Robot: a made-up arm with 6 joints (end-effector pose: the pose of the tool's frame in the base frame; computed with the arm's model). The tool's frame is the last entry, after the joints. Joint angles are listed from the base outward.
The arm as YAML. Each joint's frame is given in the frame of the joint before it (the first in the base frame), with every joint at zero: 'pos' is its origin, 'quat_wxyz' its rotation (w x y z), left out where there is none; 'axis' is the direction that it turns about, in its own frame. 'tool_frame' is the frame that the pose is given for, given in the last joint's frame.
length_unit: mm
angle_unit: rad
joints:
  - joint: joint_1
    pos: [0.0, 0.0, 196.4]
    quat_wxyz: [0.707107, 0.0, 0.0, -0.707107]
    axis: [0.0, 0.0, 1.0]
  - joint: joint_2
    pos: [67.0, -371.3, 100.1]
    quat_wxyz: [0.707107, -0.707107, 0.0, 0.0]
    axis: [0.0, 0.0, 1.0]
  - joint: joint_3
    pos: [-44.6, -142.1, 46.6]
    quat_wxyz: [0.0, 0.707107, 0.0, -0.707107]
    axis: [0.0, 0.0, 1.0]
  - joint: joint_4
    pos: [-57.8, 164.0, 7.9]
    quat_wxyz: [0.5, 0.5, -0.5, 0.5]
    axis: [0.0, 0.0, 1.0]
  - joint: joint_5
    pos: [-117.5, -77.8, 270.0]
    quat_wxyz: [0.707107, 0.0, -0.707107, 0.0]
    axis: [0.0, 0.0, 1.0]
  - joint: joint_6
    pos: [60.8, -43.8, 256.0]
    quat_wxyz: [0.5, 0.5, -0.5, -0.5]
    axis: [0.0, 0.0, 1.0]
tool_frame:
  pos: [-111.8, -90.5, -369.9]
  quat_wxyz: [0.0, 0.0, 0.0, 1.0]
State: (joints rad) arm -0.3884 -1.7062 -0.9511 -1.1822 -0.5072 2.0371
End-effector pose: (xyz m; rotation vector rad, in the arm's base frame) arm 0.1180 0.0120 0.7578 0.3451 -2.5213 -1.3505
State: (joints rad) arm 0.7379 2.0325 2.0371 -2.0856 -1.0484 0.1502
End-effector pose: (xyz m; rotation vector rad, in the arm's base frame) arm -0.7432 -0.4864 0.1925 -0.7422 0.6754 -1.3594
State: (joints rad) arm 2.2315 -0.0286 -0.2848 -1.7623 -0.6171 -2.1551
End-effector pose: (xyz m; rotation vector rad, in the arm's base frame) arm -0.0403 0.4821 0.1996 0.2501 -0.8071 1.6629
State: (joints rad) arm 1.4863 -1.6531 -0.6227 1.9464 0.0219 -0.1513
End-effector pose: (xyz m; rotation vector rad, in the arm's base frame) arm 0.4841 -0.2385 0.1802 0.8039 -1.4506 0.0405
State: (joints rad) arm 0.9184 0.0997 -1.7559 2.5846 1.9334 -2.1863
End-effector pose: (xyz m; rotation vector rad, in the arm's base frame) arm -0.3721 -0.0261 -0.0243 -0.4921 0.2124 1.6937
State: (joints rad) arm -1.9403 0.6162 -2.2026 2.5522 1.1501 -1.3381
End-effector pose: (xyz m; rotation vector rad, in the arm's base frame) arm 0.1390 -0.2012 0.3399 -0.8837 0.3278 -0.4916
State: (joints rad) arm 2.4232 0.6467 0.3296 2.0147 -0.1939 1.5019
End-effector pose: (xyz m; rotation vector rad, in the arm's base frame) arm 0.1009 -0.6989 0.2950 -0.1912 0.9802 1.8282
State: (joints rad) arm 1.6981 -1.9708 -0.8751 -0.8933 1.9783 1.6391
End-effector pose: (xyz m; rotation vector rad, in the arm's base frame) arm -0.3145 0.0068 -0.0541 -0.0457 0.3759 -0.3366
